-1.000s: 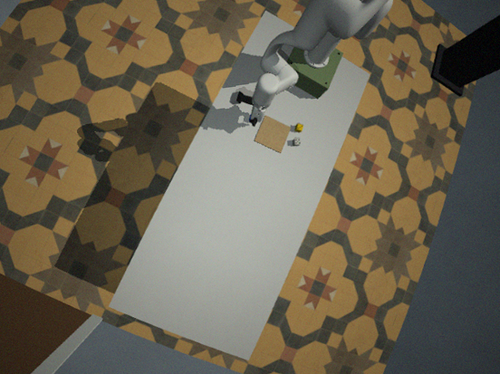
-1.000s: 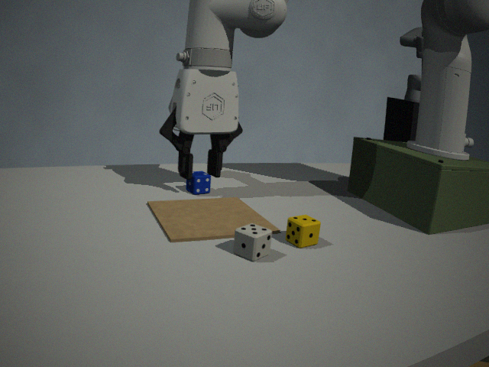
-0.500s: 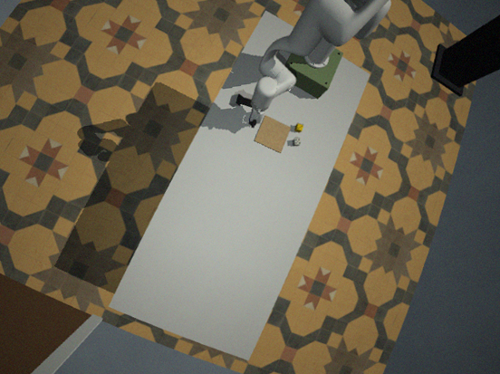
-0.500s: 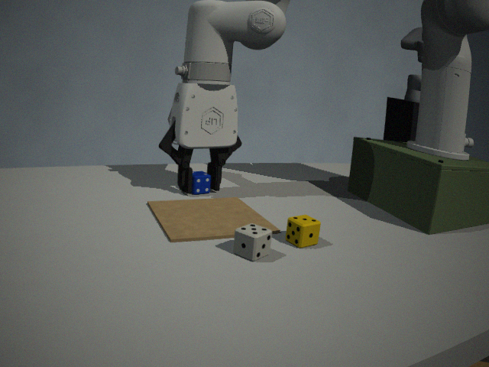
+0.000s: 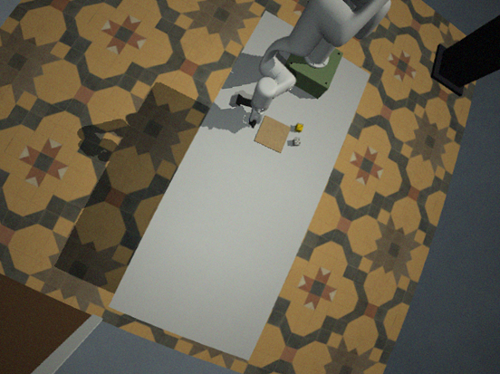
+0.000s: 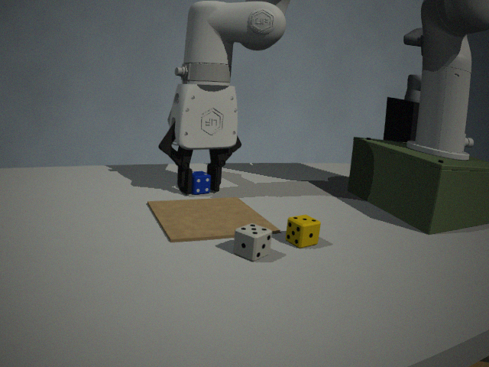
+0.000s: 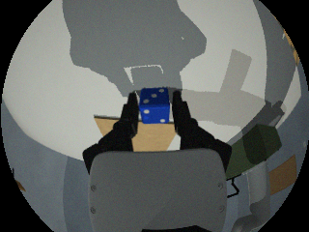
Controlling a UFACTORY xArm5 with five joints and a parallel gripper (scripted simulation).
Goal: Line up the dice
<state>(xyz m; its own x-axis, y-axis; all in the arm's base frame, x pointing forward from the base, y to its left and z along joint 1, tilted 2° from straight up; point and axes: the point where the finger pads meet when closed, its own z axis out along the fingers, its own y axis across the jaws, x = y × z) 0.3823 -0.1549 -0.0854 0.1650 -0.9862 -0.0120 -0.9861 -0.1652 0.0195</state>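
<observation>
My gripper is now 1 cm above the blue die. The rest, counted from my hand: white die (2 cm ahead, 23 cm to the left, 1 cm below); yellow die (6 cm behind, 22 cm to the left, 1 cm below); tan mat (2 cm ahead, 12 cm to the left, 2 cm below).
</observation>
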